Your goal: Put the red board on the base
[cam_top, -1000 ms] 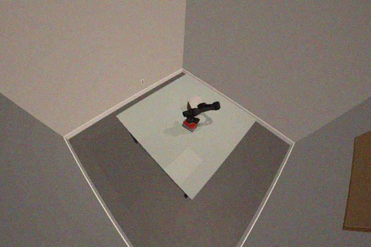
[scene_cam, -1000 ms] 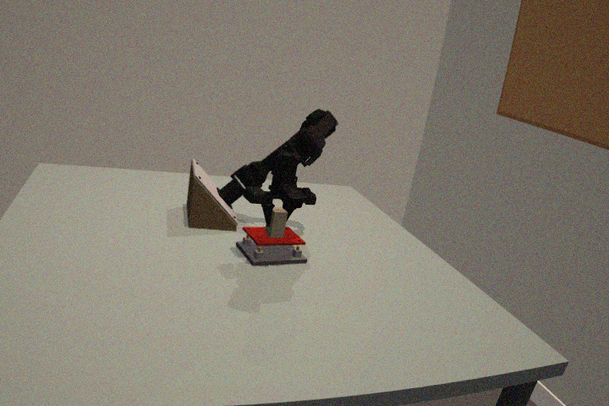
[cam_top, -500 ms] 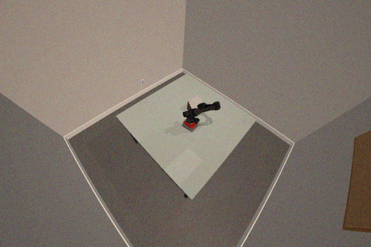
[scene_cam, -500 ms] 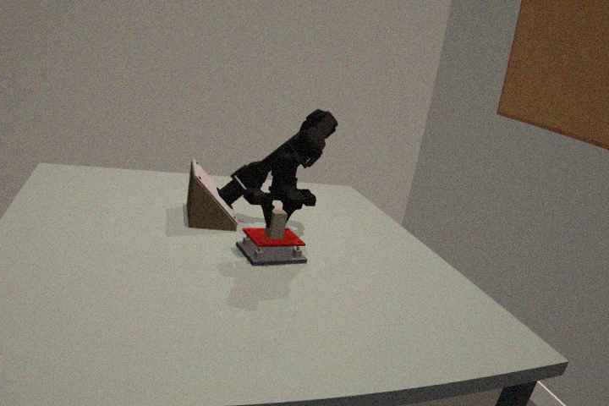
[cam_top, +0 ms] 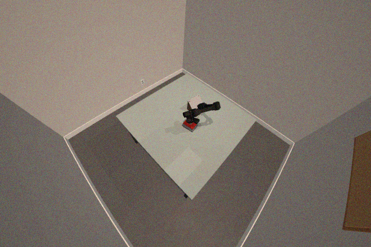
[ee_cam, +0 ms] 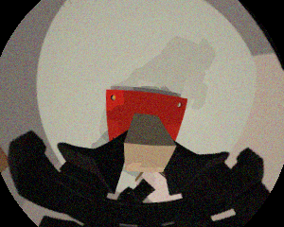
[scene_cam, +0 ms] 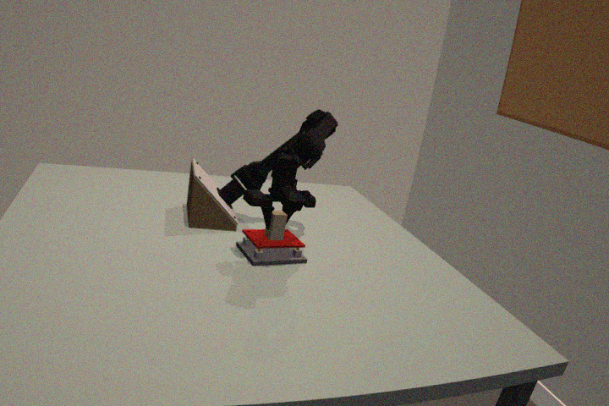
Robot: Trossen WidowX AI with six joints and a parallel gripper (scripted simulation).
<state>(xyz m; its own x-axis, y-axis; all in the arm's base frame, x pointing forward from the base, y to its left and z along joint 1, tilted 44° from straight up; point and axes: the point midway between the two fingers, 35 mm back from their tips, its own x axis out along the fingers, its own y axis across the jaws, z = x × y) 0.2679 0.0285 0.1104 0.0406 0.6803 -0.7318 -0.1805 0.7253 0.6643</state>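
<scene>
My gripper tip is 1 cm above the red board. Also, from my gripper tip: grey base 7 cm below.
</scene>
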